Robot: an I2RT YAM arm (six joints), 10 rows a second.
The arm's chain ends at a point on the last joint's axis. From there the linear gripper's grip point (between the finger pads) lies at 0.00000 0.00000 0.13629 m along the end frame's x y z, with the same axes.
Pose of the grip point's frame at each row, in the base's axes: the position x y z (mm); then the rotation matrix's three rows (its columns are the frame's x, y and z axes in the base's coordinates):
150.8, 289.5, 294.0; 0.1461, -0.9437, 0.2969; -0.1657, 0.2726, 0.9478; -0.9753, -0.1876, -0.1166
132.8, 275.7, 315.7; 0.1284, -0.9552, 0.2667; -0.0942, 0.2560, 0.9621; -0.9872, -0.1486, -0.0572
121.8, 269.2, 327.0; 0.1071, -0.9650, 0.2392; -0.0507, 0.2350, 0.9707; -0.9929, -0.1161, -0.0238
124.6, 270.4, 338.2; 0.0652, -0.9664, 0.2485; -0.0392, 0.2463, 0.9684; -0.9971, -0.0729, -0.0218
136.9, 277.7, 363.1; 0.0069, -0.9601, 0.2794; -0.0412, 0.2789, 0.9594; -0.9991, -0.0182, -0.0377
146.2, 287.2, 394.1; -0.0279, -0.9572, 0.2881; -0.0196, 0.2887, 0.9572; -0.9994, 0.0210, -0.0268
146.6, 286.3, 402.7; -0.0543, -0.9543, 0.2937; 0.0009, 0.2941, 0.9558; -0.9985, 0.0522, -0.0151
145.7, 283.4, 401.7; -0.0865, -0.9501, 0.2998; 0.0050, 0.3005, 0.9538; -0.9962, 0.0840, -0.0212
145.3, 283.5, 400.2; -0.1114, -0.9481, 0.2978; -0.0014, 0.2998, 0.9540; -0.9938, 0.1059, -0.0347
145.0, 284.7, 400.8; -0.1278, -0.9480, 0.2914; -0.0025, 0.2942, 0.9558; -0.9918, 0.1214, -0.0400
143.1, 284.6, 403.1; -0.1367, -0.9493, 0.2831; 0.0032, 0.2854, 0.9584; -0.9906, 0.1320, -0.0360
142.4, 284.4, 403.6; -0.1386, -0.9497, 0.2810; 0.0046, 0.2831, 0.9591; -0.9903, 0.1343, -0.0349
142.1, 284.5, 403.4; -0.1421, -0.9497, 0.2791; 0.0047, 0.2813, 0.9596; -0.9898, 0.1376, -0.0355
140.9, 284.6, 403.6; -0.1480, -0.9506, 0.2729; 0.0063, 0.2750, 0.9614; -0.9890, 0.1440, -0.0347
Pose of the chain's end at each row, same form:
110.3, 160.3, 309.9; 0.1461, -0.9437, 0.2969; -0.1657, 0.2726, 0.9478; -0.9753, -0.1876, -0.1166
96.5, 144.6, 323.5; 0.1284, -0.9552, 0.2667; -0.0942, 0.2560, 0.9621; -0.9872, -0.1486, -0.0572
89.2, 136.9, 330.2; 0.1071, -0.9650, 0.2392; -0.0507, 0.2350, 0.9707; -0.9929, -0.1161, -0.0238
90.7, 138.4, 341.2; 0.0652, -0.9664, 0.2485; -0.0392, 0.2463, 0.9684; -0.9971, -0.0729, -0.0218
98.8, 146.9, 368.2; 0.0069, -0.9601, 0.2794; -0.0412, 0.2789, 0.9594; -0.9991, -0.0182, -0.0377
106.9, 156.7, 397.8; -0.0279, -0.9572, 0.2881; -0.0196, 0.2887, 0.9572; -0.9994, 0.0210, -0.0268
106.6, 156.0, 404.8; -0.0543, -0.9543, 0.2937; 0.0009, 0.2941, 0.9558; -0.9985, 0.0522, -0.0151
104.8, 153.4, 404.6; -0.0865, -0.9501, 0.2998; 0.0050, 0.3005, 0.9538; -0.9962, 0.0840, -0.0212
104.7, 153.5, 404.9; -0.1114, -0.9481, 0.2978; -0.0014, 0.2998, 0.9540; -0.9938, 0.1059, -0.0347
105.3, 154.4, 406.3; -0.1278, -0.9480, 0.2914; -0.0025, 0.2942, 0.9558; -0.9918, 0.1214, -0.0400
104.5, 154.0, 408.0; -0.1367, -0.9493, 0.2831; 0.0032, 0.2854, 0.9584; -0.9906, 0.1320, -0.0360
104.1, 153.7, 408.4; -0.1386, -0.9497, 0.2810; 0.0046, 0.2831, 0.9591; -0.9903, 0.1343, -0.0349
104.1, 153.7, 408.2; -0.1421, -0.9497, 0.2791; 0.0047, 0.2813, 0.9596; -0.9898, 0.1376, -0.0355
103.7, 153.6, 408.3; -0.1480, -0.9506, 0.2729; 0.0063, 0.2750, 0.9614; -0.9890, 0.1440, -0.0347

